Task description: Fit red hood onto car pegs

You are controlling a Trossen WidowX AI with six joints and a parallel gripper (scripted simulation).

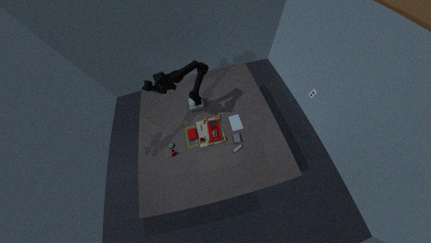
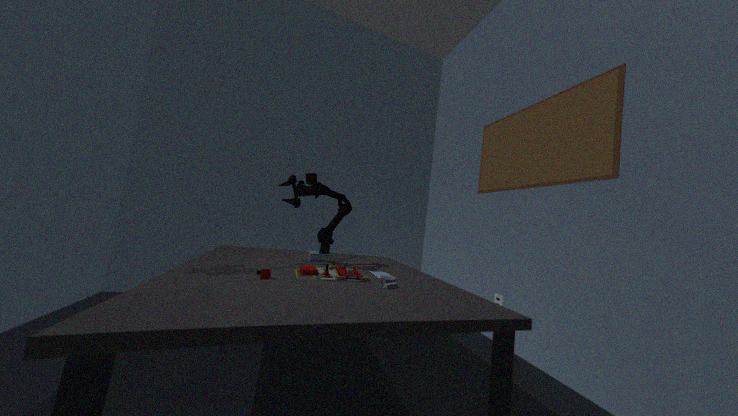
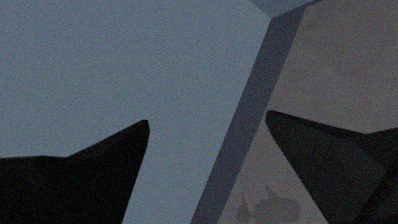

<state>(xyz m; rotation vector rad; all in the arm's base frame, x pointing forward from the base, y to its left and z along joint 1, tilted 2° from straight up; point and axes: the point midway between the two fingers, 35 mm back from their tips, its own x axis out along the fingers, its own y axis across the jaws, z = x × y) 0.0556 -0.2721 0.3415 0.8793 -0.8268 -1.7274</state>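
The red hood is 260 mm ahead of my gripper tip, 210 mm to the left of it and 380 mm below it. Also, from my gripper tip: white plate (230 mm ahead, 610 mm to the left, 390 mm below).
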